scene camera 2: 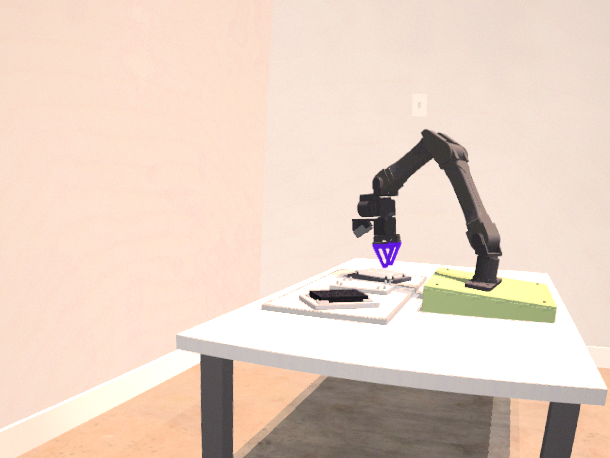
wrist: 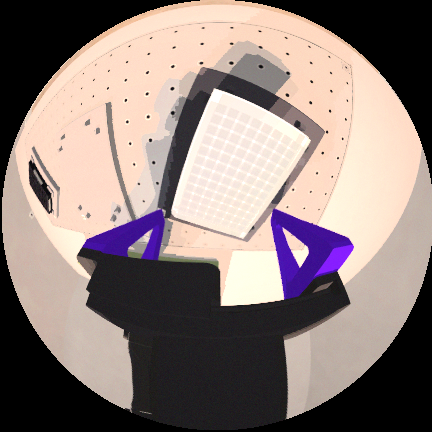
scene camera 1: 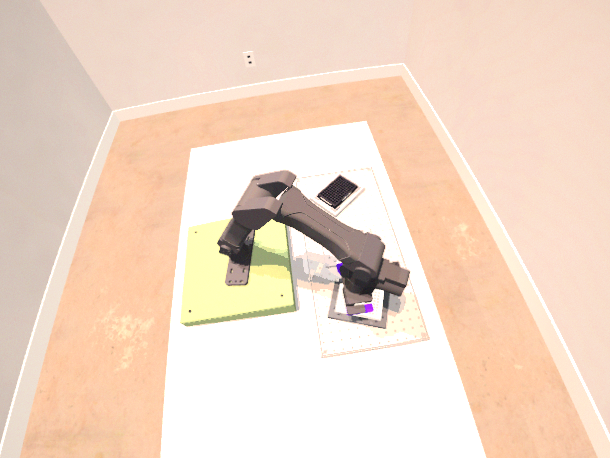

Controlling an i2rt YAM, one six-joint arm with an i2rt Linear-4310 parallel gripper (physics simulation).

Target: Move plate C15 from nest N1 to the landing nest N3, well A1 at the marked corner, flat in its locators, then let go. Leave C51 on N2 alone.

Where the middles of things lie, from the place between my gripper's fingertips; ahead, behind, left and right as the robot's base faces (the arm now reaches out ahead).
Labels:
Now: hand 30 mm short of the white gridded plate [wrist: 240, 155], 20 mm above it and 10 mm to the left of it. Also, from my hand: black gridded plate [scene camera 1: 334, 194]: 400 mm to the left, 30 mm behind, 20 mm below.

